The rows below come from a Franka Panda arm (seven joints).
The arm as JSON. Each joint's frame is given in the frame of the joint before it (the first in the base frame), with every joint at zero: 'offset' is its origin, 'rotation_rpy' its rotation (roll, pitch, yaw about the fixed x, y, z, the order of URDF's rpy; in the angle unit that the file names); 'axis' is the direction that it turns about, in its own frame. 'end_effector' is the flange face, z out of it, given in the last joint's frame.
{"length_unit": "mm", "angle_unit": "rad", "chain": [
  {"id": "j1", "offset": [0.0, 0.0, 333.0], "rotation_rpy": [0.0, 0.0, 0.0], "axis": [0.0, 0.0, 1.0]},
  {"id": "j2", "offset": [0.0, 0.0, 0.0], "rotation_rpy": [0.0, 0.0, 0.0], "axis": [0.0, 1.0, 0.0]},
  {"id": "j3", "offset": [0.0, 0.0, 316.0], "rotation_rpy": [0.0, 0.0, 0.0], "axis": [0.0, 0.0, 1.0]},
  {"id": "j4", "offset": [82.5, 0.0, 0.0], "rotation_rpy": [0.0, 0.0, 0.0], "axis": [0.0, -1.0, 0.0]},
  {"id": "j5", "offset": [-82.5, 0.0, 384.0], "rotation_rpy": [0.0, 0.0, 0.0], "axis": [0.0, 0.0, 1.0]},
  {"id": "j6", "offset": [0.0, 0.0, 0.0], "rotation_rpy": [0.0, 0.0, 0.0], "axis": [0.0, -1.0, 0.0]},
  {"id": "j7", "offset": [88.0, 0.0, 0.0], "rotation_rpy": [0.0, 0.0, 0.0], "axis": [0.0, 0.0, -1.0]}
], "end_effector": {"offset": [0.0, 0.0, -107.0], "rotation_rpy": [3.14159, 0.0, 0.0]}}
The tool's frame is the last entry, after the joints.
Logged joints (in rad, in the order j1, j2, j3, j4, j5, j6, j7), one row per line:
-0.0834 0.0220 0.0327 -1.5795 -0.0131 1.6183 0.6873
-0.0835 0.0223 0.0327 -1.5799 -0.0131 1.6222 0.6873
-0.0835 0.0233 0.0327 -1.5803 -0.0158 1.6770 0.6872
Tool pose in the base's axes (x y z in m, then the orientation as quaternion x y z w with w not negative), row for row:
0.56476 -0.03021 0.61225 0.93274 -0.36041 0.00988 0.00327
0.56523 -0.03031 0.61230 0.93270 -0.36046 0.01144 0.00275
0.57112 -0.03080 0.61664 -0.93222 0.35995 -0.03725 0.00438
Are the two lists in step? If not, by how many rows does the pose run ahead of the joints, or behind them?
They are in step.
